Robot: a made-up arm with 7 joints. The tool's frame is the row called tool.
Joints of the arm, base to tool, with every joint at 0 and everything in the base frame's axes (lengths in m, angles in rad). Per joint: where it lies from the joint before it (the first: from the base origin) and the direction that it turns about. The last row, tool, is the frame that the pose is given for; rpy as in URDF.
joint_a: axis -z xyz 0 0 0.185
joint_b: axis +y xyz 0 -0.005 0.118
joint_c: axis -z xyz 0 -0.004 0.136
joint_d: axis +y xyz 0 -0.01 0.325
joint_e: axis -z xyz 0 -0.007 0.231
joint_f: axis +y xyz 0 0 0.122
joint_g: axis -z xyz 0 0 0.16
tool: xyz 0 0 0 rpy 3.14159 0 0
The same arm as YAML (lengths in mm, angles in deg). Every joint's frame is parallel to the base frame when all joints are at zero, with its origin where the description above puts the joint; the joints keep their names.
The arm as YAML. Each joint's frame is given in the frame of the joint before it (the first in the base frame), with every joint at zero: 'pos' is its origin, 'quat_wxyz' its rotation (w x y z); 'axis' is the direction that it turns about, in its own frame. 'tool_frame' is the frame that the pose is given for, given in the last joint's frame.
length_unit: mm
angle_unit: deg
joints:
  - joint: joint_a
    pos: [0.0, 0.0, 185.0]
    quat_wxyz: [1.0, 0.0, 0.0, 0.0]
    axis: "-z"
  - joint: joint_b
    pos: [0.0, -5.0, 118.0]
    quat_wxyz: [1.0, 0.0, 0.0, 0.0]
    axis: "+y"
  - joint: joint_c
    pos: [0.0, -4.0, 136.0]
    quat_wxyz: [1.0, 0.0, 0.0, 0.0]
    axis: "-z"
  - joint: joint_d
    pos: [0.0, -10.0, 325.0]
    quat_wxyz: [1.0, 0.0, 0.0, 0.0]
    axis: "+y"
  - joint: joint_e
    pos: [0.0, -7.0, 231.0]
    quat_wxyz: [1.0, 0.0, 0.0, 0.0]
    axis: "-z"
  - joint: joint_f
    pos: [0.0, 0.0, 122.0]
    quat_wxyz: [1.0, 0.0, 0.0, 0.0]
    axis: "+y"
  - joint: joint_g
    pos: [0.0, 0.0, 160.0]
    quat_wxyz: [1.0, 0.0, 0.0, 0.0]
    axis: "-z"
tool_frame:
  pos: [0.0, 0.0, 0.0]
  quat_wxyz: [0.000001, 1.000004, 0.0, 0.0]

